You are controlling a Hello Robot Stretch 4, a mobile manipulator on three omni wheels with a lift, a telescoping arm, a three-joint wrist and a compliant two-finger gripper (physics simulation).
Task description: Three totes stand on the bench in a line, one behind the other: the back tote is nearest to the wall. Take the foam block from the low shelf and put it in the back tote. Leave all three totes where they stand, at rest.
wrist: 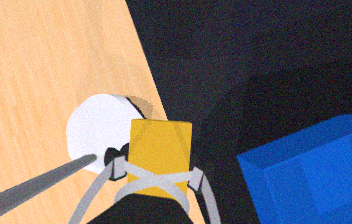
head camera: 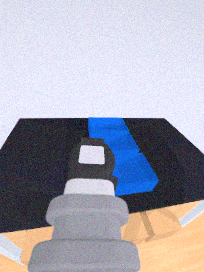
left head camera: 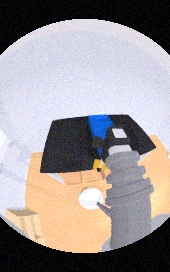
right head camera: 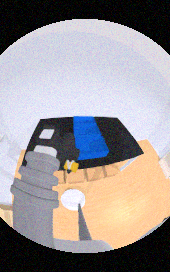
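Where they show: gripper, fingertip midpoint: (wrist: 160,160) (left head camera: 99,165) (right head camera: 71,167); robot's base, link origin: (wrist: 114,132) (left head camera: 90,197) (right head camera: 73,198).
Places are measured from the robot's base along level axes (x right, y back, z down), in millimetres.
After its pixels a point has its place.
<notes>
The yellow foam block (left head camera: 97,163) {x 6, y -305, z -1030 mm} (right head camera: 75,167) {x 59, y -288, z -1027 mm} (wrist: 160,145) {x 3, y -310, z -1030 mm} is between the fingers of my gripper (wrist: 160,160) {x 25, y -304, z -988 mm}, which is shut on it. In the wrist view the block overlaps the bench's front edge, left of a blue tote (wrist: 310,175) {x 119, y -543, z -890 mm}. The head camera view shows three blue totes in a line: the back tote (head camera: 106,124) {x 126, y -1090, z -916 mm}, the middle tote (head camera: 117,142) {x 205, y -870, z -893 mm} and the front tote (head camera: 136,172) {x 293, y -590, z -890 mm}. My arm hides part of the front tote's left side there. The gripper and block are hidden behind the arm in the head camera view.
The black bench (head camera: 42,155) {x -316, y -694, z -887 mm} (left head camera: 65,147) {x -299, y -551, z -887 mm} (right head camera: 124,137) {x 725, y -767, z -887 mm} (wrist: 200,50) {x -124, y -397, z -887 mm} stands near the pale wall. My grey arm (head camera: 90,227) {x 2, y -137, z -1406 mm} (left head camera: 129,200) {x -21, y -76, z -1422 mm} (right head camera: 34,205) {x 23, y -72, z -1421 mm} reaches towards it. A white round thing (left head camera: 91,198) {x 10, y 2, z -187 mm} (right head camera: 73,199) {x 15, y 0, z -187 mm} (wrist: 95,130) {x -29, y 41, z -187 mm} is low in front. Brown box shapes (right head camera: 95,173) {x 387, y -474, z -243 mm} show under the bench.
</notes>
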